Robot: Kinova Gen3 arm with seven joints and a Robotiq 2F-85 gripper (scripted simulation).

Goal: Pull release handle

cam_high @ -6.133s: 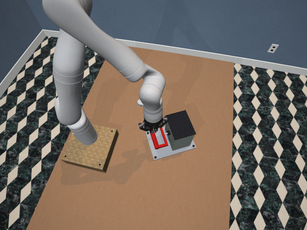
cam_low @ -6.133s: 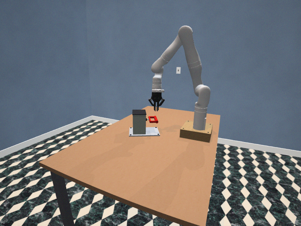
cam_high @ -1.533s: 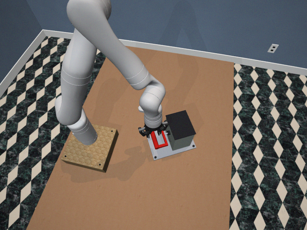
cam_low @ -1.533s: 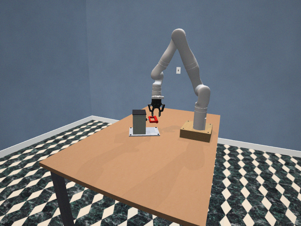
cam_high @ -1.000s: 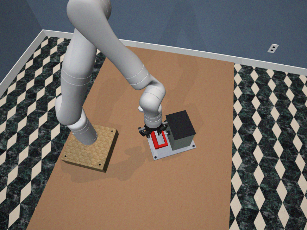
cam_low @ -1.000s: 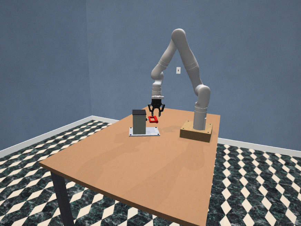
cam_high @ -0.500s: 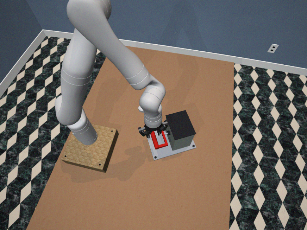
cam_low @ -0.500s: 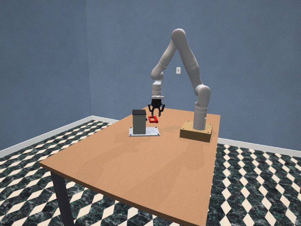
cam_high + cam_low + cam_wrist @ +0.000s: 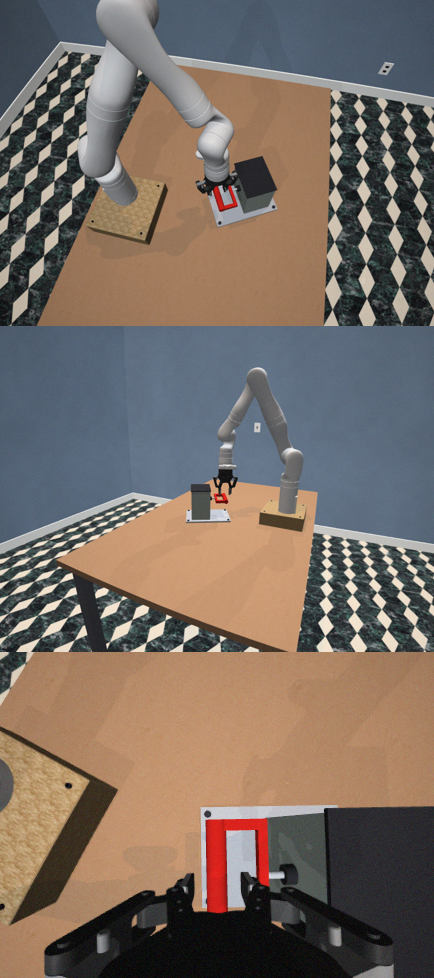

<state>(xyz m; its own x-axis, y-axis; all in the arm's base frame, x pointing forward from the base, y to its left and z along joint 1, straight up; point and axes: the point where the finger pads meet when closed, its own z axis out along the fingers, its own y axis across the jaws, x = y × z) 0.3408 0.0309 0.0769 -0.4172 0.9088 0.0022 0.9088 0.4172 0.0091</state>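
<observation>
The light grey baseplate is 140 mm below my hand, 90 mm ahead of it and 40 mm to the left of it.
</observation>
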